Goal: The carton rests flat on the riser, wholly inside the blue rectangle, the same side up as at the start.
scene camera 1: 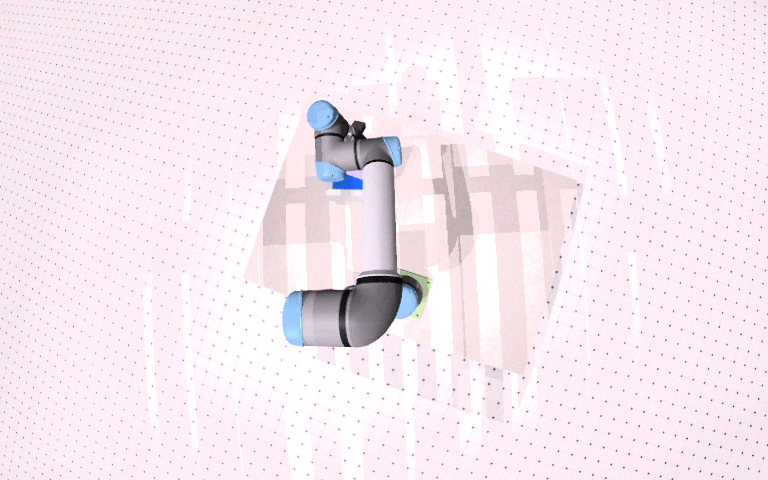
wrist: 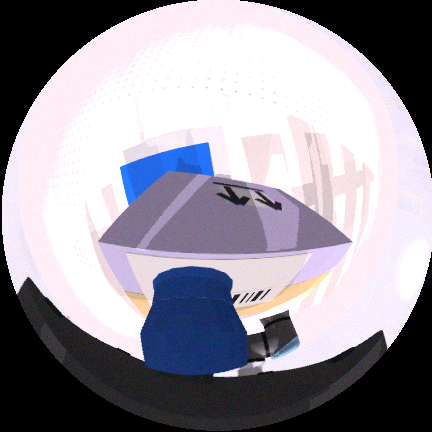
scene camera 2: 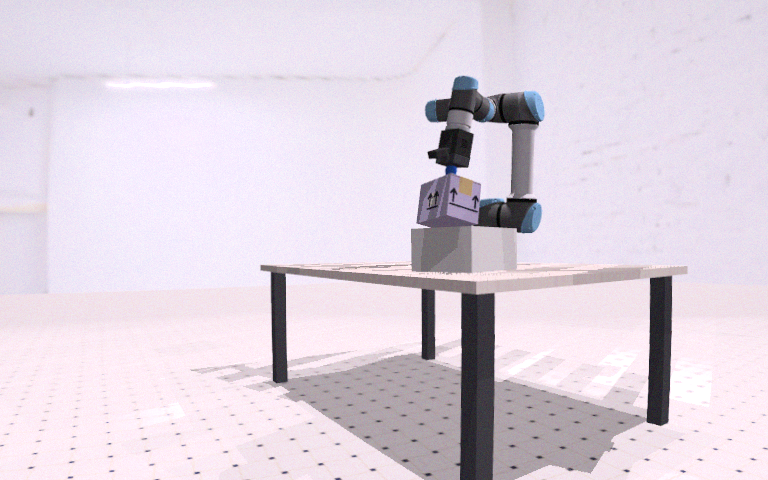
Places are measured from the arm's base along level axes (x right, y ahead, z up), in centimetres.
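Where they show: end effector, tool point: (wrist: 203, 271) (scene camera 2: 448, 181).
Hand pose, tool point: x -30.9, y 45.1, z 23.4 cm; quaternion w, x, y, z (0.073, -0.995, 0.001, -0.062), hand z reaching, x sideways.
Observation:
Each offset is from my tool point to the centre of the thing.
The purple carton {dx +3.1, dy -2.3, dz -6.3 cm} (scene camera 2: 461, 206) (wrist: 225, 220) hangs from my suction cup (scene camera 2: 450, 170) (wrist: 193, 280), which is shut on its labelled top face. In the scene camera 2 view its arrows point up and it leans slightly, low over the grey riser {dx -5.1, dy -1.6, dz -20.2 cm} (scene camera 2: 440, 251) (scene camera 1: 339, 193). A small gap shows under its left part; I cannot tell whether its lowest corner touches. The blue rectangle {dx -5.1, dy -1.6, dz -14.2 cm} (scene camera 1: 347, 182) (wrist: 165, 162) on the riser's top is partly covered by the arm in the scene camera 1 view and by the carton in the wrist view.
The riser stands on the wooden table (scene camera 1: 504, 322) (scene camera 2: 600, 275). The arm's base plate (scene camera 1: 423, 288) is green and sits on the table behind the riser in the scene camera 2 view. The arm's upper links reach over the table.

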